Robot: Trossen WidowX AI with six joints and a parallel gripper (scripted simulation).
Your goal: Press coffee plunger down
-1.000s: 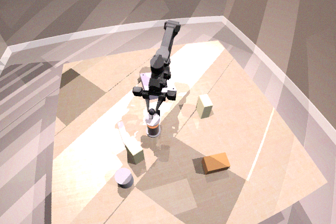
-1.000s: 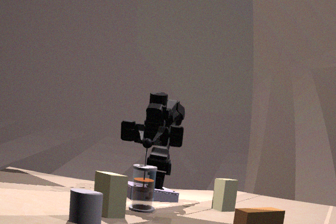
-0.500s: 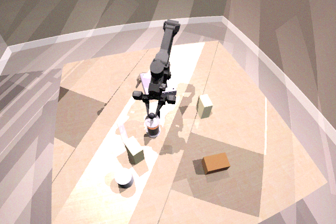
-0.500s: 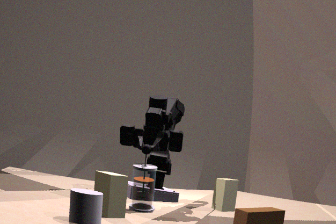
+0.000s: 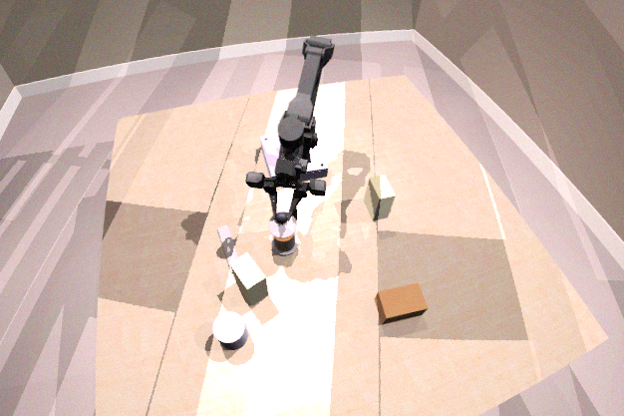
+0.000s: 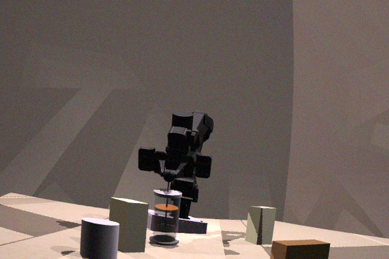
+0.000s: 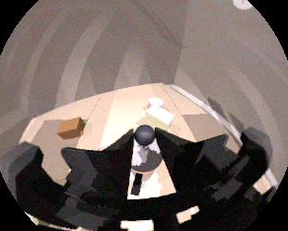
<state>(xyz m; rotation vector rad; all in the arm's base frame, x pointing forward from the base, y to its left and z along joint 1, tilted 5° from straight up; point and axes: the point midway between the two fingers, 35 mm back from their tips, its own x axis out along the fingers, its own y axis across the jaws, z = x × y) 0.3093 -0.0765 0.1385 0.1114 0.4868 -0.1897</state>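
Right now my gripper tip is 4 cm past the coffee press, 1 cm to the right of it and 8 cm above it.
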